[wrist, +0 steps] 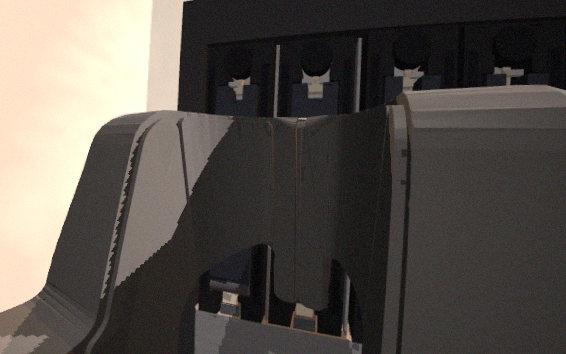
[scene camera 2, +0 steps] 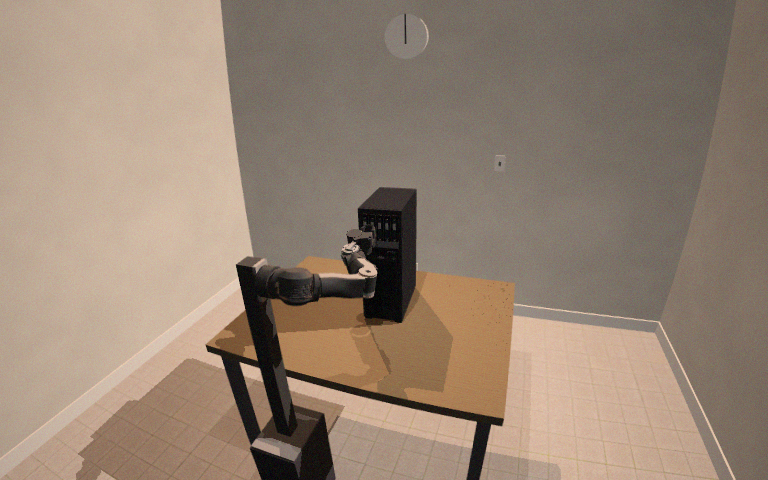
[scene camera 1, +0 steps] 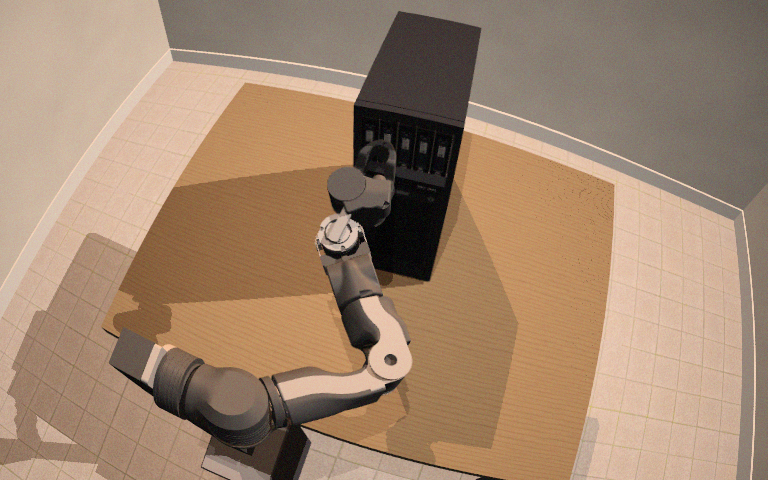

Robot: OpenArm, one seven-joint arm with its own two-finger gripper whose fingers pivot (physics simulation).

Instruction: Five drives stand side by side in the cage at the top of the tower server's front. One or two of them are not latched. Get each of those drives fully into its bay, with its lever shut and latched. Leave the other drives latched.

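Observation:
The black tower server [scene camera 1: 419,67] [scene camera 2: 408,254] [wrist: 380,17] stands upright with five drives side by side in its top cage. In the wrist view the leftmost drive [wrist: 237,102], second drive [wrist: 315,104], third drive [wrist: 411,82] and part of the fourth drive [wrist: 507,79] show their upper ends; the fifth does not show there. In scene camera 1 the fifth drive [scene camera 1: 441,152] is at the right. My gripper [scene camera 1: 386,146] [scene camera 2: 369,228] [wrist: 309,208] is shut and empty, its tips at the lower part of the second drive. The fingers hide that drive's middle; contact and latching cannot be told.
The server stands on the wooden table [scene camera 1: 555,271] [scene camera 2: 481,339]. The grey cage lip [wrist: 280,337] runs below the drives. Thin light dividers [wrist: 277,75] stand between bays. The arm reaches in from the front left; a wall [scene camera 1: 566,73] [scene camera 2: 317,141] is behind the server.

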